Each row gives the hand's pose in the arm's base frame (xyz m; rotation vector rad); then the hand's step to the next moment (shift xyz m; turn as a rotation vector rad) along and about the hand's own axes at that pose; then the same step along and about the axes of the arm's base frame.
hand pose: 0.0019 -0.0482 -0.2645 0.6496 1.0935 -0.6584
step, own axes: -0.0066 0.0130 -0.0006 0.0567 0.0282 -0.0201
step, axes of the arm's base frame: 0.0074 0.0098 0.0079 0.0276 0.0243 -0.0554
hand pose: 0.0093 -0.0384 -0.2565 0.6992 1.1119 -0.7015
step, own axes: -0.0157 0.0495 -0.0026 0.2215 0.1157 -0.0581
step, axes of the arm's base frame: 0.0333 0.0338 0.0213 0.1231 0.0820 -0.2097
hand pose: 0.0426 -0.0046 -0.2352 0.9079 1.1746 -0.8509
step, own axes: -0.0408 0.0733 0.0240 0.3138 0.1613 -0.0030
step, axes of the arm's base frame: 0.0682 0.0103 0.0534 0.2021 0.0426 -0.2861
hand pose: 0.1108 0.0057 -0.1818 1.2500 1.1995 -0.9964
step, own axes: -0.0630 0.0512 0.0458 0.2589 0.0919 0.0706
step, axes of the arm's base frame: 0.0465 -0.0455 0.0668 0.1338 -0.0413 -0.2467
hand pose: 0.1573 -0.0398 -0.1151 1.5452 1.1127 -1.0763
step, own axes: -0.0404 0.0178 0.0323 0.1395 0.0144 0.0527
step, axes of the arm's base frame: 0.0045 -0.0411 0.0358 0.0361 -0.0305 -0.1422
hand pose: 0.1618 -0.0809 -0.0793 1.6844 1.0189 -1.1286
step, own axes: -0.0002 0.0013 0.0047 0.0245 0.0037 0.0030
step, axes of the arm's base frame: -0.0001 -0.0048 -0.0007 0.0091 0.0001 -0.0233
